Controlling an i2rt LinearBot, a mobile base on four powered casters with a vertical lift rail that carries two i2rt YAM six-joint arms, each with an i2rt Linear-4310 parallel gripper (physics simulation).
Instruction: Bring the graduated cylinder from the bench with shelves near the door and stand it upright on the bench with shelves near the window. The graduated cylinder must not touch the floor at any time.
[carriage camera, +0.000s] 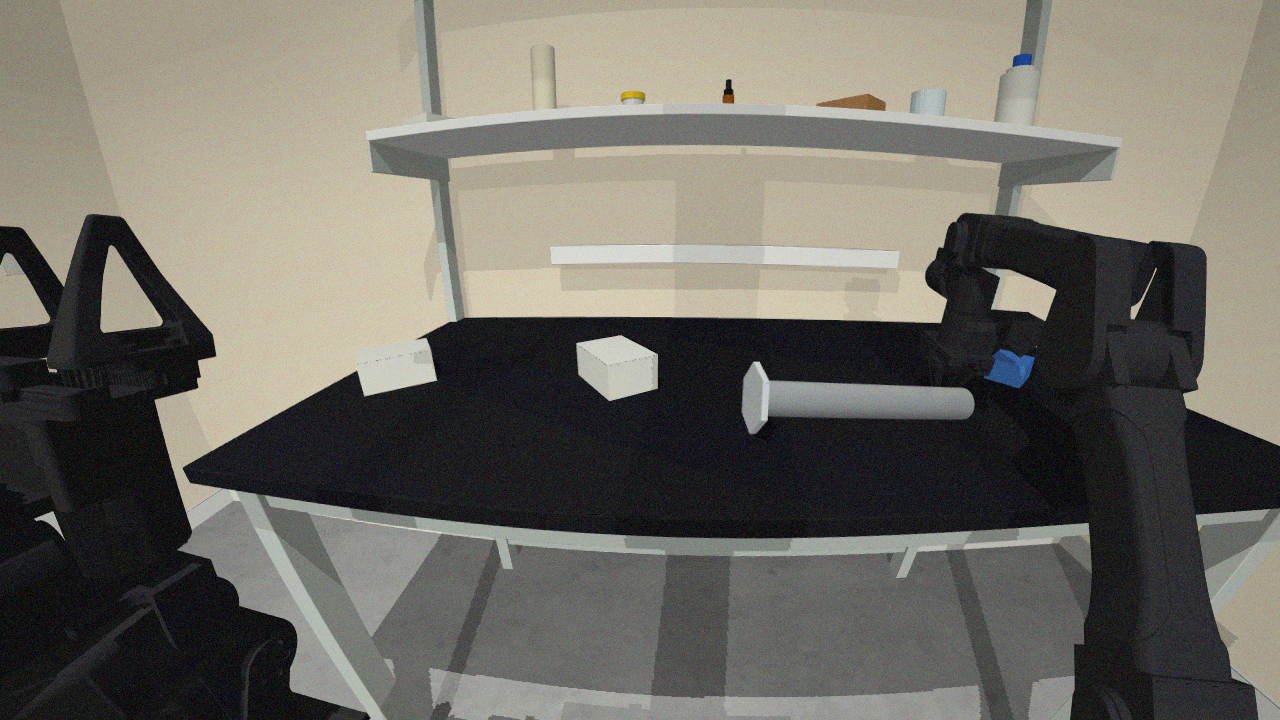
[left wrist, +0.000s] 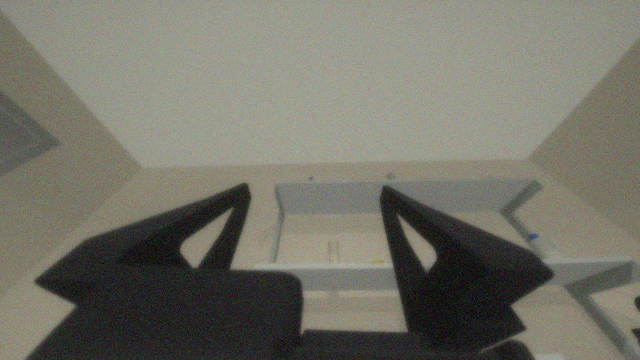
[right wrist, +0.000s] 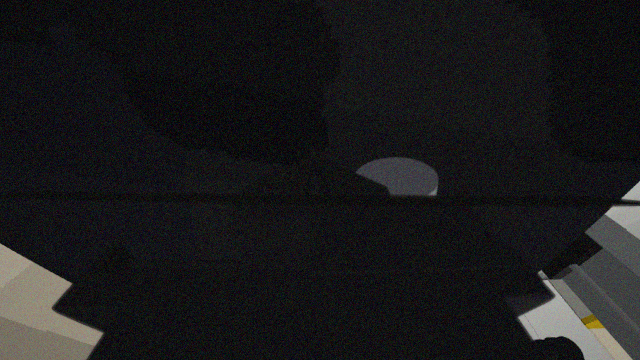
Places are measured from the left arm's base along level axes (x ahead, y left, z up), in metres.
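Pixels of known places: left gripper, fingertip midpoint: (carriage camera: 51, 221) (left wrist: 314, 191); right gripper, fingertip midpoint: (carriage camera: 938, 402) (right wrist: 313, 161).
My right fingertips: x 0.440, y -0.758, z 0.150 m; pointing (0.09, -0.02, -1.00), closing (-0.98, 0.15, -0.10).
Note:
Behind a point stands the place of what it marks.
The graduated cylinder (carriage camera: 863, 400) {x 0.353, y -0.584, z 0.195 m} (right wrist: 410, 175) {x 0.382, y -0.759, z 0.174 m} lies on its side on the black bench (carriage camera: 537, 465) {x 0.258, y -0.189, z 0.150 m}. Its hexagonal base points left in the carriage view, and its round free end points right. My right gripper (carriage camera: 953, 377) (right wrist: 313, 161) {x 0.440, y -0.758, z 0.150 m} is shut with nothing between its fingers, low over the bench at the cylinder's free end, on the far side of it. Its fingers are dark and hard to make out, and they hide most of the cylinder in the right wrist view. My left gripper (carriage camera: 58, 222) {x 0.041, y -0.005, z 0.434 m} (left wrist: 314, 191) {x 0.041, y -0.005, z 0.434 m} is open and empty, raised at the left, far from the cylinder.
Two white boxes (carriage camera: 617, 367) {x 0.437, y -0.257, z 0.201 m} (carriage camera: 396, 367) {x 0.445, y 0.124, z 0.189 m} stand left of the cylinder. A blue object (carriage camera: 1011, 368) {x 0.516, y -0.946, z 0.182 m} lies beside the right gripper. The shelf (carriage camera: 742, 129) {x 0.765, y -0.472, z 0.588 m} above holds several items, including a white bottle (carriage camera: 1016, 94) {x 0.780, y -1.062, z 0.699 m} with a blue cap. A pale rail (carriage camera: 725, 256) {x 0.911, y -0.464, z 0.318 m} runs behind the bench.

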